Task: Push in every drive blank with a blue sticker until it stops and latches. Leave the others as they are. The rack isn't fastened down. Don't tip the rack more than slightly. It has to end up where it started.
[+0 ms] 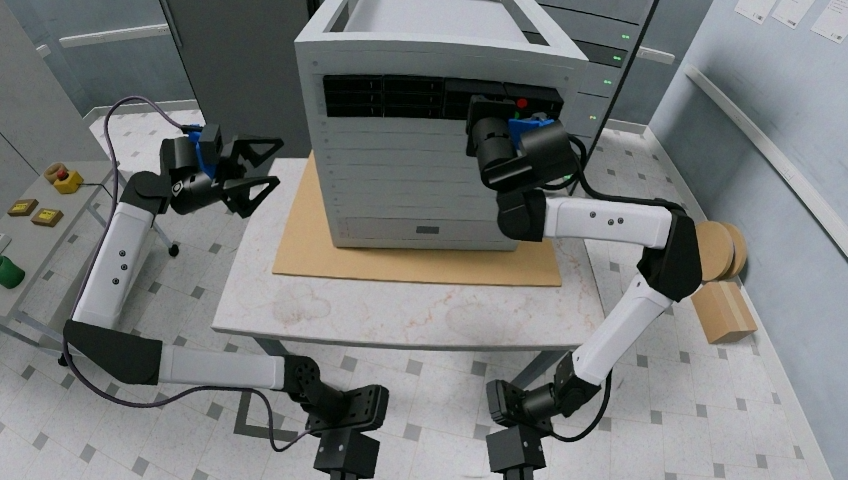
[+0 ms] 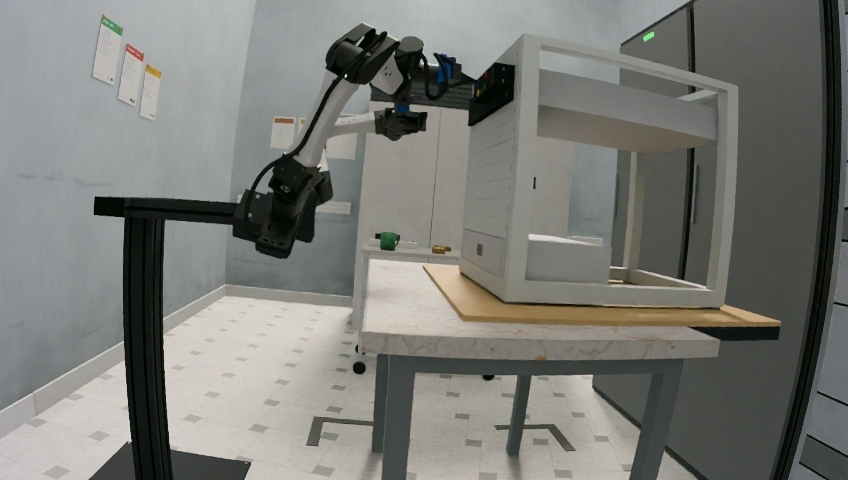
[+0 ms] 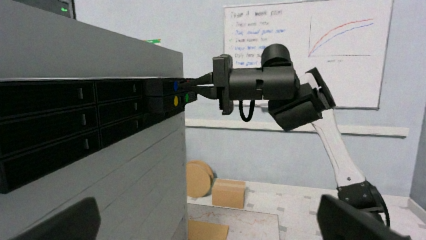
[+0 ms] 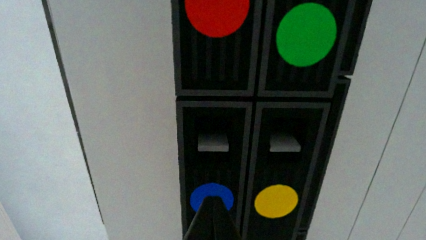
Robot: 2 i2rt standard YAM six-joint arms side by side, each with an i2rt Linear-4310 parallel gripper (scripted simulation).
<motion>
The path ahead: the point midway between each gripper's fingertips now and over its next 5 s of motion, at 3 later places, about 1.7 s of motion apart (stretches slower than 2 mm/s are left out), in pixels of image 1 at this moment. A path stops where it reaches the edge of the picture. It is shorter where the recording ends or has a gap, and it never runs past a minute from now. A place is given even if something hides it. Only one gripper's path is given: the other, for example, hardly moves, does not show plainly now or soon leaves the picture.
My right gripper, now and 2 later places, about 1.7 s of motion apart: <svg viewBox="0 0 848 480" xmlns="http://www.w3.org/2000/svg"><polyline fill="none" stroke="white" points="481,100 473,100 524,130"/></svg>
</motion>
